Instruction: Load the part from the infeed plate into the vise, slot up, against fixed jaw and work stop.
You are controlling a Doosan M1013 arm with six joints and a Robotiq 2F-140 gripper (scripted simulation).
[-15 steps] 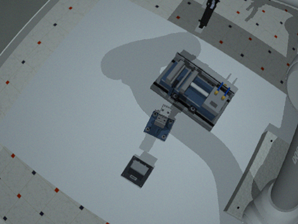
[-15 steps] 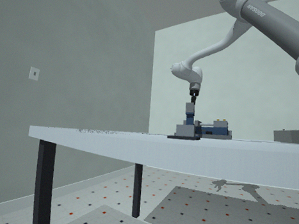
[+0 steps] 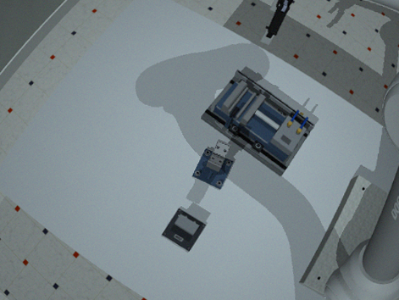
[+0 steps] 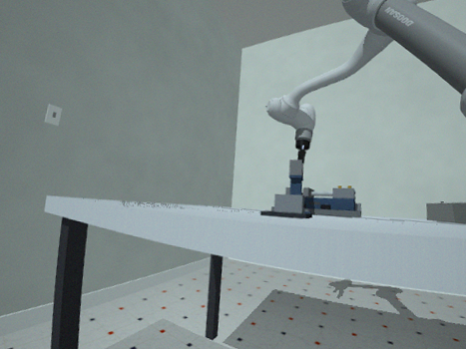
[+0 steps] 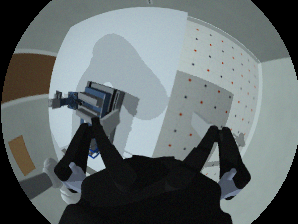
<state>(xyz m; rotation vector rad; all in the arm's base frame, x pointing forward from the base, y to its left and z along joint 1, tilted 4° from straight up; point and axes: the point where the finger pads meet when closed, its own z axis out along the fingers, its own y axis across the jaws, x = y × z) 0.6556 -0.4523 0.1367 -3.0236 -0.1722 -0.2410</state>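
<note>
Now: hand 3 cm past the part, 62 cm to the right of it and 15 cm above it. From my hand the other things lie so: vise (9 cm behind, 26 cm to the left, 13 cm below); air cylinder (18 cm behind, 28 cm to the left, 10 cm below).
</note>
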